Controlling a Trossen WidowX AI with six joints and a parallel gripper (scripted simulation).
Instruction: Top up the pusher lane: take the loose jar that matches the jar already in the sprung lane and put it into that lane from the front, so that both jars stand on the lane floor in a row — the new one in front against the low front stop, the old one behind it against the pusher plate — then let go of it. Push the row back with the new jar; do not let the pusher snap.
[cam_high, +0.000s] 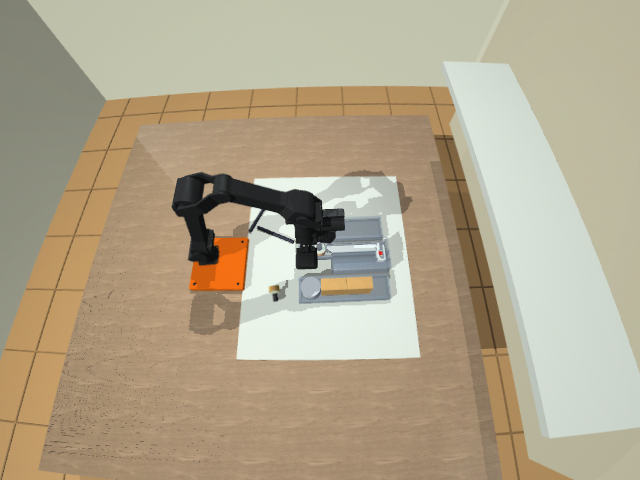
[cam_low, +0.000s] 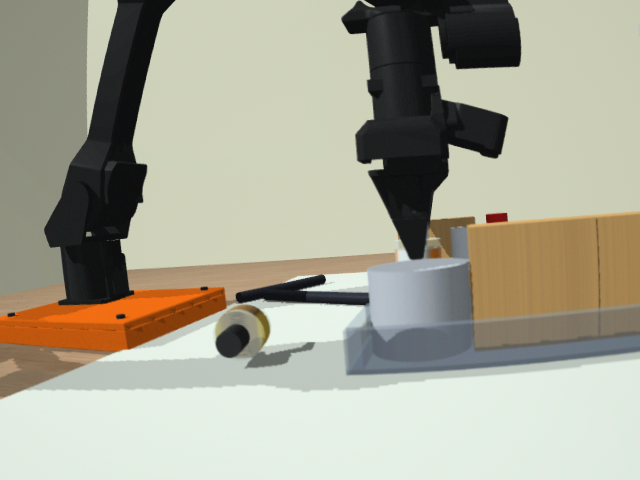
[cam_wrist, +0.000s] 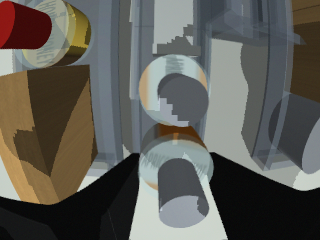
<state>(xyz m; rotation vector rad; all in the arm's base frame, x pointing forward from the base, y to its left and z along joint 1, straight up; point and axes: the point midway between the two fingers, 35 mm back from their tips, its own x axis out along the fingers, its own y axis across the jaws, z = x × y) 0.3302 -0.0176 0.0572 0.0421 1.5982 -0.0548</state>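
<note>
Right now the grey cylinder is 13 cm to the right of my gripper tip and 2 cm below it. From my gripper tip the other things lie so: sprung lane 14 cm ahead, 3 cm to the right, 3 cm below; then red mark 22 cm ahead, 5 cm to the right, 2 cm above.
</note>
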